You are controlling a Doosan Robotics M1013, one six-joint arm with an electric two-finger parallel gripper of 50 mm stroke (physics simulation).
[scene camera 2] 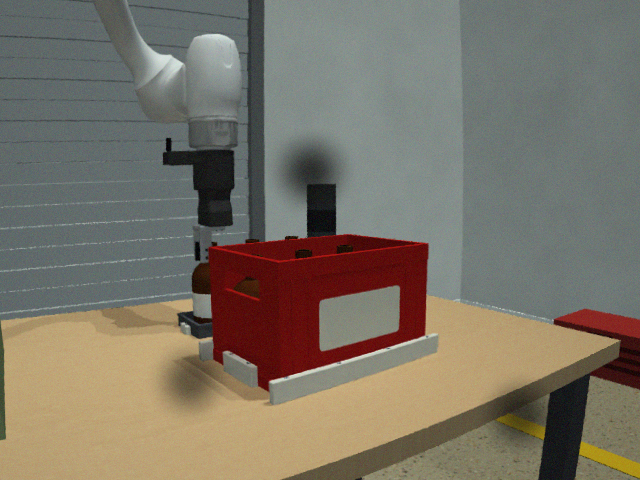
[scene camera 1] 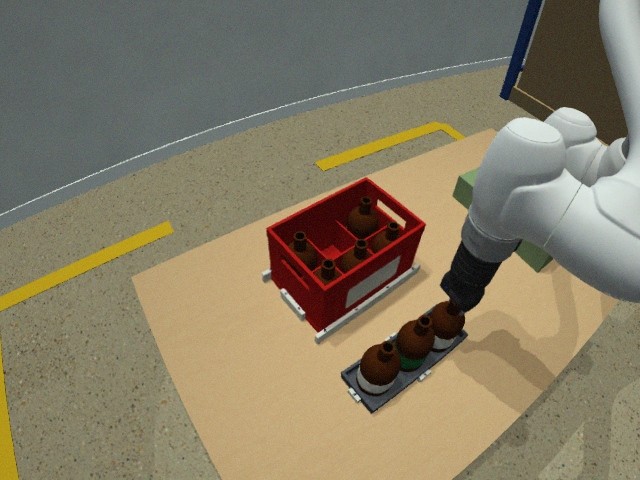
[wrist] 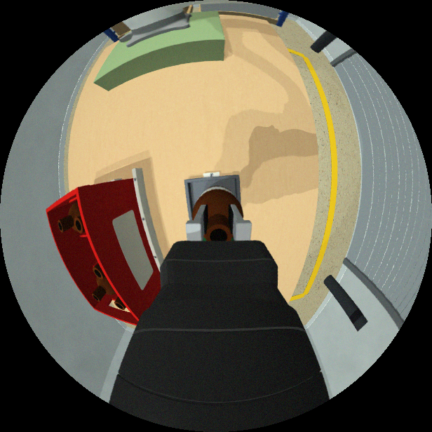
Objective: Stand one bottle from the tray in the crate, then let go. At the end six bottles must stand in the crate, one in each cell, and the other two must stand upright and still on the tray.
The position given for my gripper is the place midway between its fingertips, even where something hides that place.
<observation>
In view: my gripper (scene camera 2: 203,261), a red crate (scene camera 2: 311,312) and a dark tray (scene camera 1: 404,379).
The red crate also shows in scene camera 1 (scene camera 1: 324,222) and in the wrist view (wrist: 114,236). The dark tray also shows in the wrist view (wrist: 194,187). My gripper also shows in scene camera 1 (scene camera 1: 457,306) and in the wrist view (wrist: 217,213).
</observation>
